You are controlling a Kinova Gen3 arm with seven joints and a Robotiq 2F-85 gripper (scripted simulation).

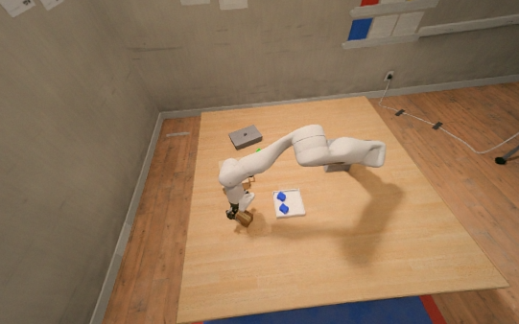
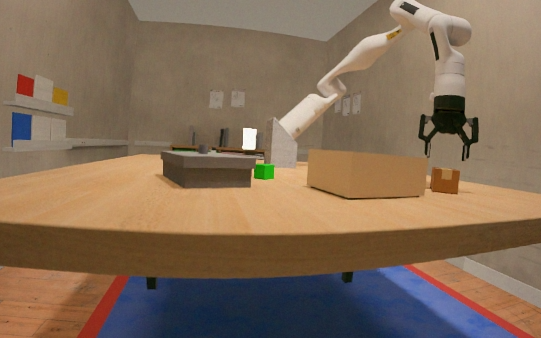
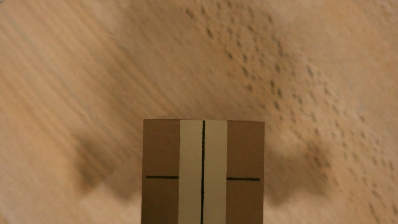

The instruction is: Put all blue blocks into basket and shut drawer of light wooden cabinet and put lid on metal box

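Now: the brown cardboard box 5 cm below my hand. The rest, counted from my hand: red block 2 cm behind, 2 cm to the left, 7 cm below; then light wooden cabinet 25 cm to the right, 5 cm below; then drawer 1 cm behind, 25 cm to the right, 5 cm below.
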